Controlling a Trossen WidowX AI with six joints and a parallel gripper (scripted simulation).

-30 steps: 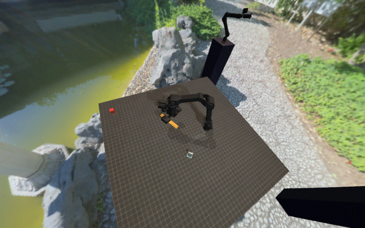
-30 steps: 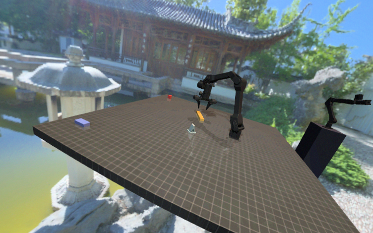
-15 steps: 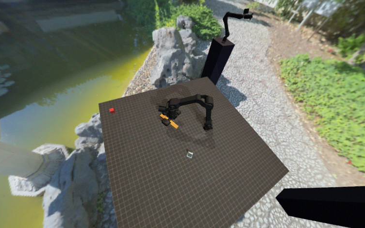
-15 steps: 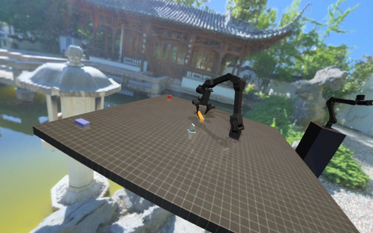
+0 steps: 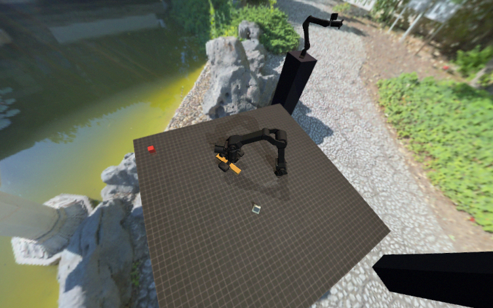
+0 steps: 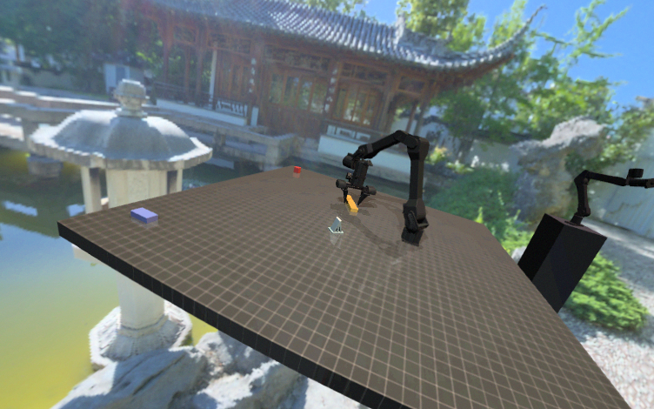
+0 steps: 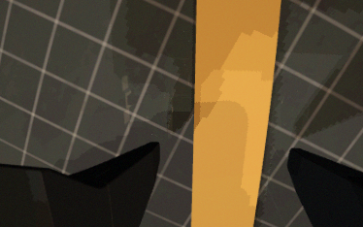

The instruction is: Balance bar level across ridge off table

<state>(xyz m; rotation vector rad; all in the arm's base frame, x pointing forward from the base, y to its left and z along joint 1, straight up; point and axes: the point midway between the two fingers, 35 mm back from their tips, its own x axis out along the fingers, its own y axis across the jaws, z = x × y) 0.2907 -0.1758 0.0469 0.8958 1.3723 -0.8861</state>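
The orange bar is 30 mm to the right of my gripper tip and 10 mm ahead of it. The rest, counted from my gripper tip: small red cube (450 mm ahead, 320 mm to the right); purple block (680 mm to the left, 450 mm ahead).
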